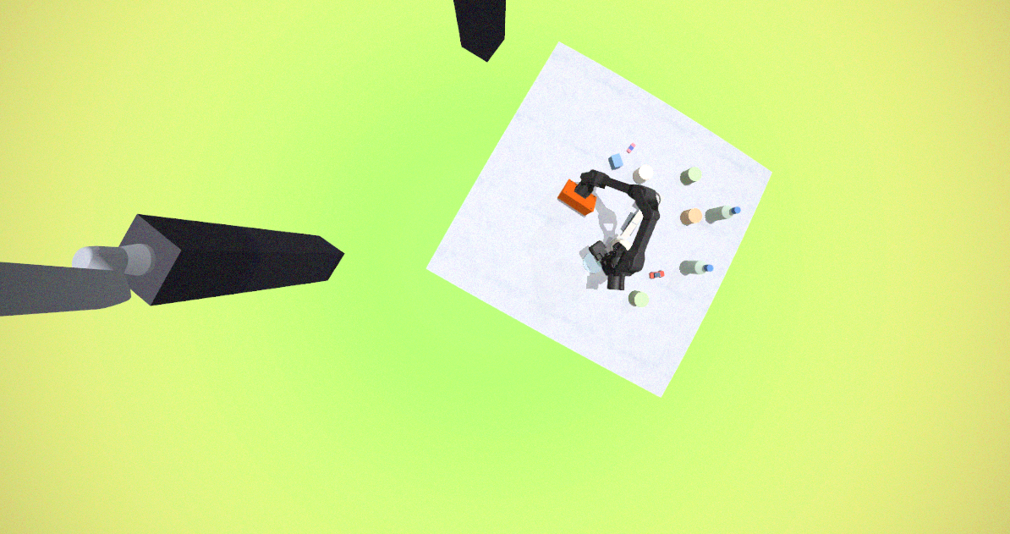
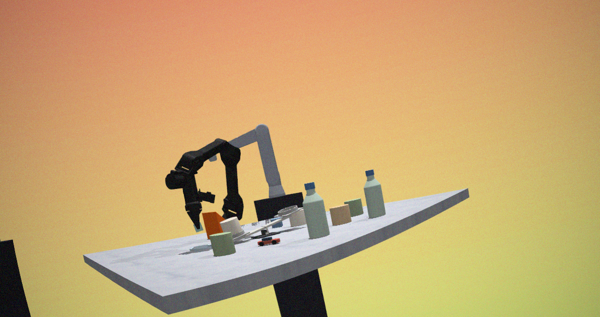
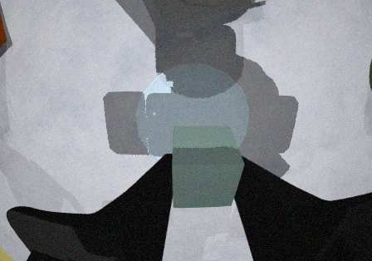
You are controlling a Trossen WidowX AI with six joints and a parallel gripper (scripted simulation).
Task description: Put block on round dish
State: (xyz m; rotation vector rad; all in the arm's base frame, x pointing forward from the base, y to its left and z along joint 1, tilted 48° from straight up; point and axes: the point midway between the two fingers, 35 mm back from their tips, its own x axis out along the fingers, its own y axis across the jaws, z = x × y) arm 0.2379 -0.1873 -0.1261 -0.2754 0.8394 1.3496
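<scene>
My gripper tip is now 7 cm above the pale blue round dish. Round my gripper tip: tan cylinder (44 cm to the left, 26 cm ahead, 4 cm below); then red toy car (29 cm ahead, 12 cm to the left, 6 cm below).
</scene>
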